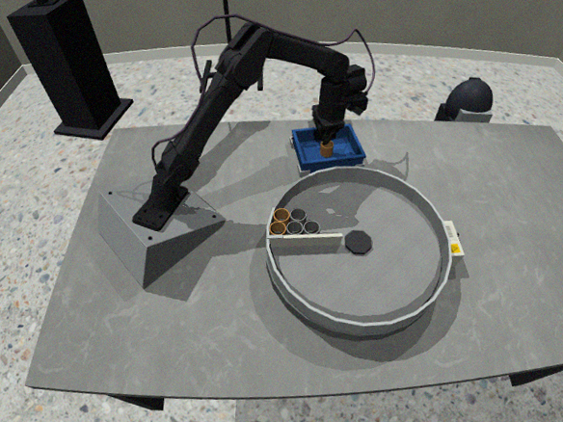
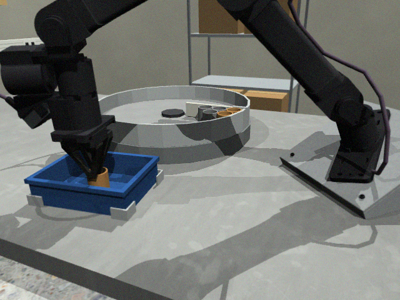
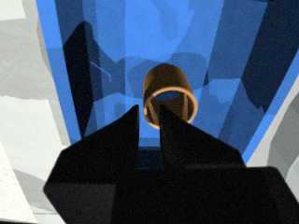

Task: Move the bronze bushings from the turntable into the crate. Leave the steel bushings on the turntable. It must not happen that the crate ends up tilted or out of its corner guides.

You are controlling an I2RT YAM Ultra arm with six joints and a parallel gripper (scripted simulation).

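Now: hand 2 cm above the blue crate, 1 cm to the left of it and 1 cm short of it. From my hand the other things lie so: turntable: 34 cm to the right, 13 cm ahead.
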